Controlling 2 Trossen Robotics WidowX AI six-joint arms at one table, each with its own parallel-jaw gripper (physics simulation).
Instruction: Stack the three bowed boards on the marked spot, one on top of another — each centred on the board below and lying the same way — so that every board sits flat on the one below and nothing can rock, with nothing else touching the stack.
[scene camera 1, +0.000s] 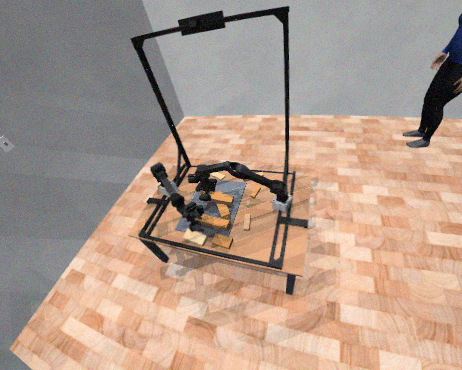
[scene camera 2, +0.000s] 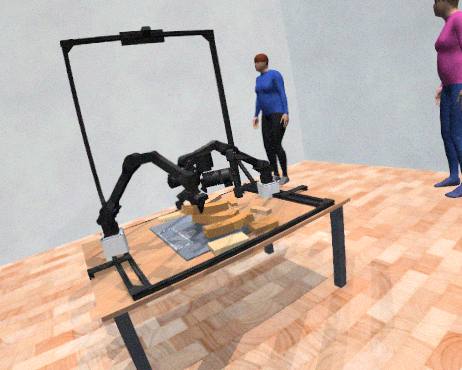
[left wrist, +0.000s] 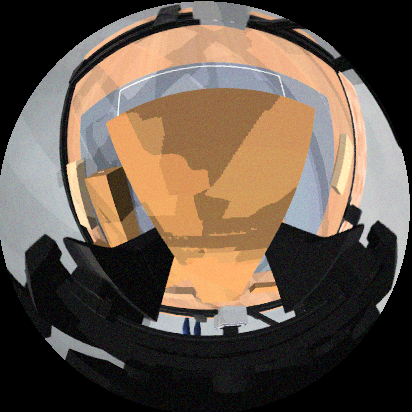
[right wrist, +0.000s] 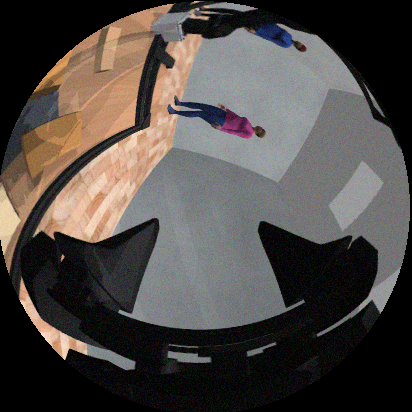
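Pixels of known places: left gripper, fingertip midpoint: (scene camera 1: 211, 197) (scene camera 2: 198, 212) (left wrist: 217, 220); right gripper, fingertip midpoint: (scene camera 1: 202, 225) (scene camera 2: 255, 169) (right wrist: 210, 225); left arm's base, link origin: (scene camera 1: 282, 198) (scene camera 2: 267, 181) (left wrist: 229, 326); right arm's base, link origin: (scene camera 2: 111, 233).
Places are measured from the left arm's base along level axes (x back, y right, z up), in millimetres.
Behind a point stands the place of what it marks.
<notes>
My left gripper (scene camera 1: 205, 195) @(x -436, y -216, z -5 mm) (scene camera 2: 191, 206) (left wrist: 217, 220) @(x -436, y -216, z -5 mm) is shut on an orange bowed board (scene camera 1: 221, 198) @(x -357, y -197, z 9 mm) (left wrist: 215, 150), near its end, above the grey mat (scene camera 1: 238, 193) @(x -331, y -53, z -76 mm) (scene camera 2: 172, 235) @(x -585, y -248, z -76 mm); any gap beneath is hard to judge. The white outline (left wrist: 220, 65) @(x -625, y -261, z -75 mm) marks the spot, beyond the held board in the left wrist view. A second bowed board (scene camera 1: 215, 221) @(x -304, y -346, z -39 mm) (scene camera 2: 225, 227) @(x -347, y -384, z -47 mm) (left wrist: 102, 200) @(x -400, y -364, z -32 mm) lies towards the near edge. A third (scene camera 1: 223, 209) @(x -312, y -246, z -30 mm) (scene camera 2: 215, 217) @(x -365, y -246, z -41 mm) shows between these two. My right gripper (scene camera 2: 236, 172) (right wrist: 210, 225) @(x -199, y -488, z 200 mm) is open and empty, raised and turned sideways towards the wall.
A pale block (scene camera 1: 195, 236) @(x -358, y -497, z -56 mm) (scene camera 2: 227, 243) @(x -371, y -521, z -58 mm) and an orange block (scene camera 1: 222, 242) @(x -175, y -438, z -50 mm) (scene camera 2: 262, 225) @(x -201, y -457, z -51 mm) (right wrist: 52, 145) @(x -192, y -438, z -50 mm) lie by the near edge. Another pale block (scene camera 1: 218, 176) @(x -573, y 9, z -60 mm) (left wrist: 342, 165) @(x -579, y 0, z -60 mm) lies at the far side. Smaller blocks (scene camera 1: 247, 222) @(x -125, y -238, z -59 mm) (scene camera 1: 255, 192) @(x -218, y 6, z -65 mm) lie right of the mat. Both arms cross closely above it.
</notes>
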